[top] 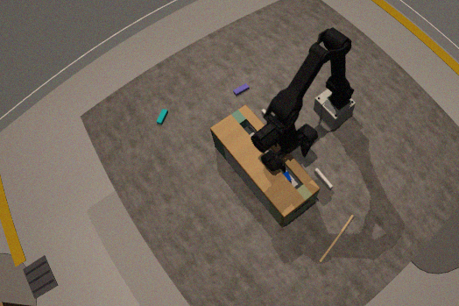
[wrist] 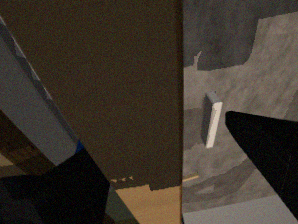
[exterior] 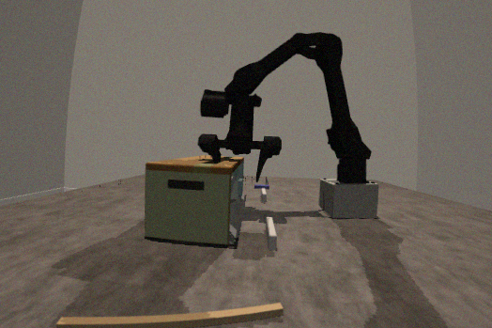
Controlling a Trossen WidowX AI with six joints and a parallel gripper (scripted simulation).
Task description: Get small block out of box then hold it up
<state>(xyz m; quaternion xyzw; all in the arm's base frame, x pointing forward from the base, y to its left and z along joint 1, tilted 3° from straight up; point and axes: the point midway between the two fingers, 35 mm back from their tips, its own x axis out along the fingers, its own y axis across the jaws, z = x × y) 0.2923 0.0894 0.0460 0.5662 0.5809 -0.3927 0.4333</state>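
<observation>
Now: the blue block 6 cm ahead of my gripper tip and 2 cm to the left of it. Round my gripper tip: box (6 cm to the right, 4 cm ahead, 2 cm below); wooden stick (29 cm to the left, 8 cm below, 1 cm ahead); purple piece (39 cm to the right, 8 cm below, 5 cm behind).
</observation>
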